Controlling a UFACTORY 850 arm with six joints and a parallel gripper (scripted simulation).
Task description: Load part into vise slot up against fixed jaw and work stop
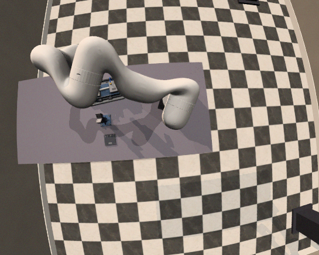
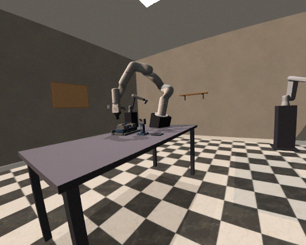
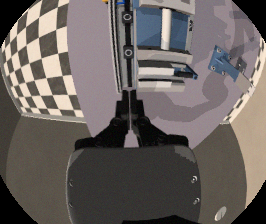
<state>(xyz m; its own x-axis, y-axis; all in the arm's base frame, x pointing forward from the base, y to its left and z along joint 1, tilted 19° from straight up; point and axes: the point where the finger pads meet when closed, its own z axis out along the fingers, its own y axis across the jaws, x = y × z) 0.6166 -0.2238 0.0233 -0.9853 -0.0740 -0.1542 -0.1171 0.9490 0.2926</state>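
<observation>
Now: hand 80 mm above the part and 50 mm to the right of it. Round my hand: vise 140 mm below, 80 mm behind, 60 mm to the left; air cylinder rod 110 mm below, 90 mm behind, 50 mm to the left.
</observation>
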